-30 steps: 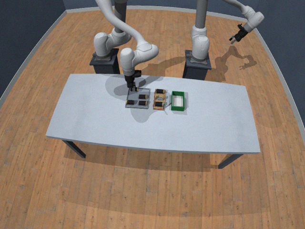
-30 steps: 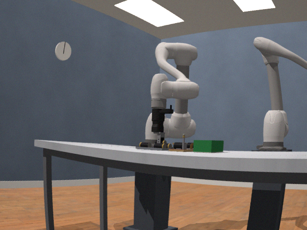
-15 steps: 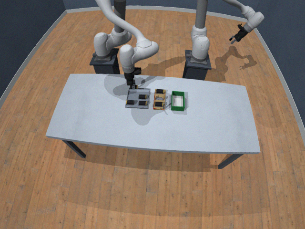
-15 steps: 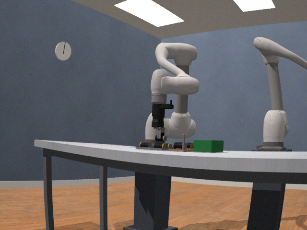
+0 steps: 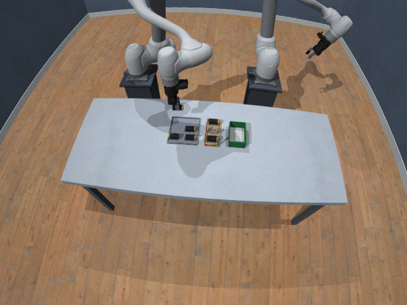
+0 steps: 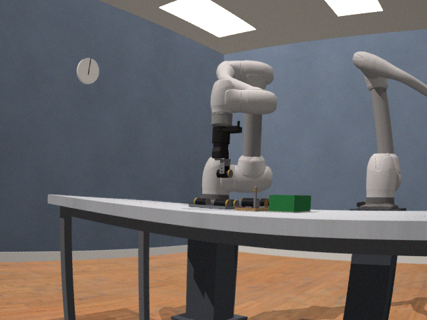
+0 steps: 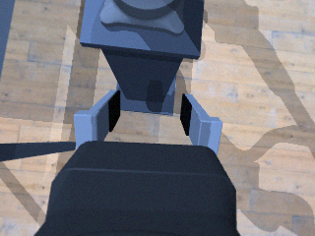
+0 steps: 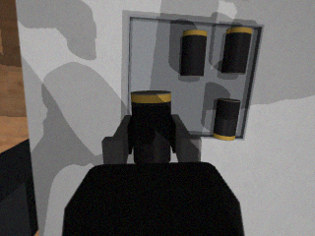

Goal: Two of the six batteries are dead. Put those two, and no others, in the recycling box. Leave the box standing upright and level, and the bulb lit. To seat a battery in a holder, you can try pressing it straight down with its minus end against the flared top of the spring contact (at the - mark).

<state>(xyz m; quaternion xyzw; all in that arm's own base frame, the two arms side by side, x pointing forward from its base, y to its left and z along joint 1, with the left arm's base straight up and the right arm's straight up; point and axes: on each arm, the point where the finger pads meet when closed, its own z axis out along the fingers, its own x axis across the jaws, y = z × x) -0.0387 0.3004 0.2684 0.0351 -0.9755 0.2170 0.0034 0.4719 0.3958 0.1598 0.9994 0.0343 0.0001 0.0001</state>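
Right now my right hand is 360 mm to the right of the green recycling box, 140 mm above it and 100 mm short of it. From my right hand the other things lie so: grey tray 160 mm below, 60 mm ahead, 30 mm to the left.
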